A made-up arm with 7 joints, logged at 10 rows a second.
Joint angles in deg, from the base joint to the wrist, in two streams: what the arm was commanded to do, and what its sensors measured. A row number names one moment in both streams.
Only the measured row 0 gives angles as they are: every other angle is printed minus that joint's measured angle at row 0.
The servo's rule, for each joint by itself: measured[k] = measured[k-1] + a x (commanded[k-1-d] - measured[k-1]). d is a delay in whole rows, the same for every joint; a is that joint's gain. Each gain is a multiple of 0.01, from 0.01 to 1. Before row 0 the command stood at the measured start. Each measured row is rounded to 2 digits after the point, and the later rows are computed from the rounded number. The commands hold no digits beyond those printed.
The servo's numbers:
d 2
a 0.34 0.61 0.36 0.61 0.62 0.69 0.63
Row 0, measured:
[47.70, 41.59, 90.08, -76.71, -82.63, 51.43, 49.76]
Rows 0 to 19, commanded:
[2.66, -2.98, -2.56, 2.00, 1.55, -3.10, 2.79]
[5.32, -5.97, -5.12, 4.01, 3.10, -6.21, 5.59]
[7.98, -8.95, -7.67, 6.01, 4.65, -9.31, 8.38]
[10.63, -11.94, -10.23, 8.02, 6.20, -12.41, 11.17]
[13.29, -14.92, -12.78, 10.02, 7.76, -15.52, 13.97]
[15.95, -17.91, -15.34, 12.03, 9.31, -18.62, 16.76]
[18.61, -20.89, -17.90, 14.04, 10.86, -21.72, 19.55]
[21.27, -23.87, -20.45, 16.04, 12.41, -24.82, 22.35]
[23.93, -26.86, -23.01, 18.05, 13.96, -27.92, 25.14]
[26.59, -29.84, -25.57, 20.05, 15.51, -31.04, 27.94]
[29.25, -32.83, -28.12, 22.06, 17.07, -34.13, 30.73]
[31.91, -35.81, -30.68, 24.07, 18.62, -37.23, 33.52]
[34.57, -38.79, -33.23, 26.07, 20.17, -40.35, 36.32]
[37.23, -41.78, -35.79, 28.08, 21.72, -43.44, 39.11]
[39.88, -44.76, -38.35, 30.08, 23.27, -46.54, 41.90]
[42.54, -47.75, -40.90, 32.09, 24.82, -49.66, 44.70]
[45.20, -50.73, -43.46, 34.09, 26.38, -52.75, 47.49]
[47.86, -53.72, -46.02, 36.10, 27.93, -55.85, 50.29]
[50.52, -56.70, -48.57, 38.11, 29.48, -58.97, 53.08]
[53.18, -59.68, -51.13, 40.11, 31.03, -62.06, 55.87]
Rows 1 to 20, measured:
[0.00, 0.00, 0.00, 0.00, 0.00, 0.00, 0.00]
[0.00, 0.00, 0.00, 0.00, 0.00, 0.00, 0.00]
[0.90, -1.82, -0.92, 1.22, 0.96, -2.14, 1.76]
[2.40, -4.35, -2.43, 2.92, 2.29, -4.95, 4.17]
[4.30, -7.16, -4.32, 4.80, 3.75, -7.96, 6.82]
[6.45, -10.08, -6.45, 6.76, 5.27, -11.03, 9.56]
[8.78, -13.03, -8.73, 8.75, 6.81, -14.13, 12.34]
[11.22, -16.01, -11.11, 10.75, 8.36, -17.23, 15.12]
[13.73, -18.99, -13.55, 12.76, 9.91, -20.33, 17.91]
[16.29, -21.97, -16.03, 14.76, 11.46, -23.43, 20.71]
[18.89, -24.95, -18.54, 16.77, 13.01, -26.53, 23.50]
[21.51, -27.93, -21.07, 18.77, 14.56, -29.64, 26.30]
[24.14, -30.92, -23.61, 20.78, 16.12, -32.74, 29.09]
[26.78, -33.90, -26.16, 22.79, 17.67, -35.84, 31.88]
[29.43, -36.88, -28.71, 24.79, 19.22, -38.95, 34.68]
[32.08, -39.87, -31.26, 26.80, 20.77, -42.05, 37.47]
[34.73, -42.85, -33.81, 28.80, 22.32, -45.15, 40.26]
[37.39, -45.84, -36.36, 30.81, 23.87, -48.26, 43.06]
[40.05, -48.82, -38.92, 32.81, 25.43, -51.36, 45.85]
[42.71, -51.81, -41.48, 34.82, 26.98, -54.46, 48.65]

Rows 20 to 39, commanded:
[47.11, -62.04, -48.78, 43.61, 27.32, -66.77, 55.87]
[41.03, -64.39, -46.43, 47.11, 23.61, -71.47, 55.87]
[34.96, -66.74, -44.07, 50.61, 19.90, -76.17, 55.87]
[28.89, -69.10, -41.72, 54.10, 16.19, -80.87, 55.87]
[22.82, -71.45, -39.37, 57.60, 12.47, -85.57, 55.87]
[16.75, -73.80, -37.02, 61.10, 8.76, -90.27, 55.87]
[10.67, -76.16, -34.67, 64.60, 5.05, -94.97, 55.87]
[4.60, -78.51, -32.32, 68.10, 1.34, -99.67, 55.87]
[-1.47, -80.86, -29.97, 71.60, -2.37, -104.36, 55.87]
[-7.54, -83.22, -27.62, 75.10, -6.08, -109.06, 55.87]
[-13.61, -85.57, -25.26, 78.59, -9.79, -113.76, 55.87]
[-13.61, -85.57, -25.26, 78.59, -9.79, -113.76, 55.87]
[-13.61, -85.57, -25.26, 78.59, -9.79, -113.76, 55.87]
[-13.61, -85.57, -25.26, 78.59, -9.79, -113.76, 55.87]
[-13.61, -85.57, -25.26, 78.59, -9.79, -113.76, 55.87]
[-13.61, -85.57, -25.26, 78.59, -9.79, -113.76, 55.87]
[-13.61, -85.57, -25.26, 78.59, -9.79, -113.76, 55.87]
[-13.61, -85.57, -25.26, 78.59, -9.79, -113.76, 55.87]
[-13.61, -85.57, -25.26, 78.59, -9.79, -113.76, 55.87]
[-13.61, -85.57, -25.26, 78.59, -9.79, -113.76, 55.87]
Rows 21 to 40, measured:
[45.37, -54.79, -44.03, 36.83, 28.53, -57.57, 51.44]
[48.03, -57.77, -46.59, 38.83, 30.08, -60.67, 54.23]
[47.72, -60.37, -47.38, 41.75, 28.37, -64.88, 55.26]
[45.45, -62.82, -47.04, 45.02, 25.42, -69.43, 55.64]
[41.88, -65.21, -45.97, 48.43, 22.00, -74.08, 55.78]
[37.46, -67.58, -44.44, 51.89, 18.40, -78.77, 55.84]
[32.48, -69.94, -42.61, 55.37, 14.72, -83.46, 55.86]
[27.13, -72.29, -40.60, 58.87, 11.02, -88.16, 55.87]
[21.53, -74.65, -38.47, 62.37, 7.32, -92.86, 55.87]
[15.77, -77.00, -36.26, 65.87, 3.61, -97.56, 55.87]
[9.91, -79.35, -34.00, 69.37, -0.10, -102.25, 55.87]
[3.98, -81.71, -31.70, 72.87, -3.81, -106.95, 55.87]
[-2.00, -84.06, -29.38, 76.36, -7.52, -111.65, 55.87]
[-5.95, -84.98, -27.90, 77.72, -8.93, -113.11, 55.87]
[-8.55, -85.34, -26.95, 78.25, -9.46, -113.56, 55.87]
[-10.27, -85.48, -26.34, 78.46, -9.66, -113.70, 55.87]
[-11.41, -85.53, -25.95, 78.54, -9.74, -113.74, 55.87]
[-12.16, -85.55, -25.70, 78.57, -9.77, -113.75, 55.87]
[-12.65, -85.56, -25.54, 78.58, -9.78, -113.76, 55.87]
[-12.98, -85.57, -25.44, 78.59, -9.79, -113.76, 55.87]

